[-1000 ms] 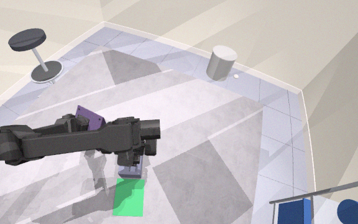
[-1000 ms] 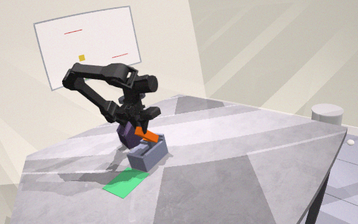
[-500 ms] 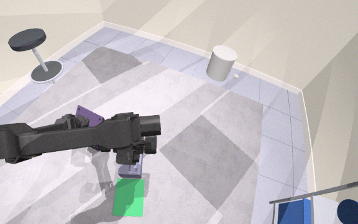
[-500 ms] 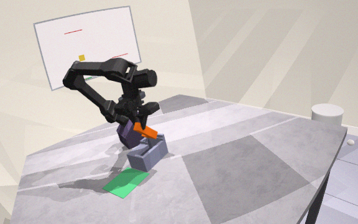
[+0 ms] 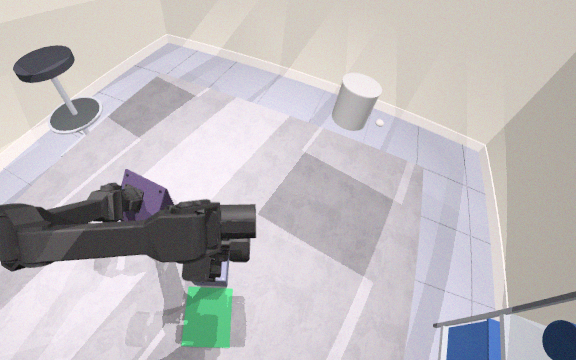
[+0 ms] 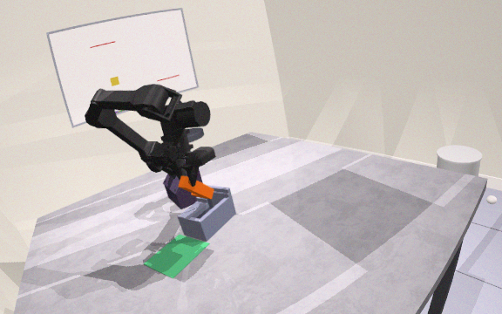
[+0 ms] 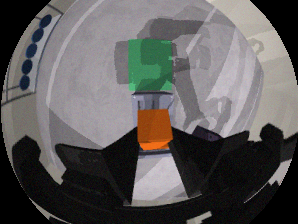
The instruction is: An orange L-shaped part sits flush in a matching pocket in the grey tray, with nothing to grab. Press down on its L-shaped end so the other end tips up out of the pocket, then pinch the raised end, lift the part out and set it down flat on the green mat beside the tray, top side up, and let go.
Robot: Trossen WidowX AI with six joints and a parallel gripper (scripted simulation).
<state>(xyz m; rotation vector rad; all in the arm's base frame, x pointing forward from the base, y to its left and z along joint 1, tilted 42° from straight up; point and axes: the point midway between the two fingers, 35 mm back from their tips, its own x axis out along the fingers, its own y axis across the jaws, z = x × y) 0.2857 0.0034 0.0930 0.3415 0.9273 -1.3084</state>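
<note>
My gripper tip is now 30 mm short of the green mat, 110 mm to the left of it and 170 mm above it. Also, from my gripper tip: orange L-shaped part 30 mm behind, 30 mm to the left, 30 mm below.
</note>
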